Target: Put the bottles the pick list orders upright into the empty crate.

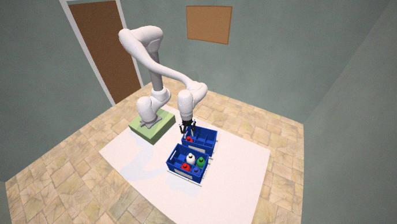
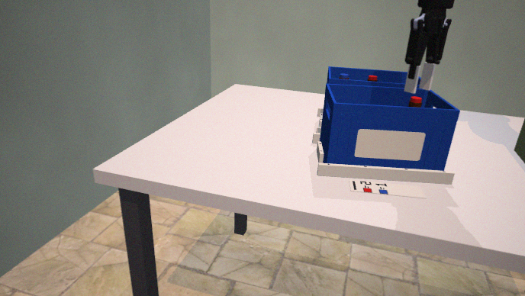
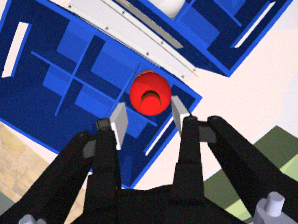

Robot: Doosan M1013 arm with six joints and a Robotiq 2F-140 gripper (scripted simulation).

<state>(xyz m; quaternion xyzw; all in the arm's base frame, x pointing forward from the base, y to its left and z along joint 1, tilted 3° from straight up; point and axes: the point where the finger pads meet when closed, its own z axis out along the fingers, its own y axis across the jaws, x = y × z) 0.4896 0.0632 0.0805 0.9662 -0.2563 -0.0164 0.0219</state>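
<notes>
My hand is 14 cm short of the red bottle, 20 cm to the left of it and 12 cm above it. Also, from my hand: white bottle: 12 cm ahead, 11 cm to the right, 12 cm below; then pick list: 2 cm ahead, 21 cm to the left, 21 cm below; then green-label bottle: 20 cm ahead, 9 cm to the right, 12 cm below.
</notes>
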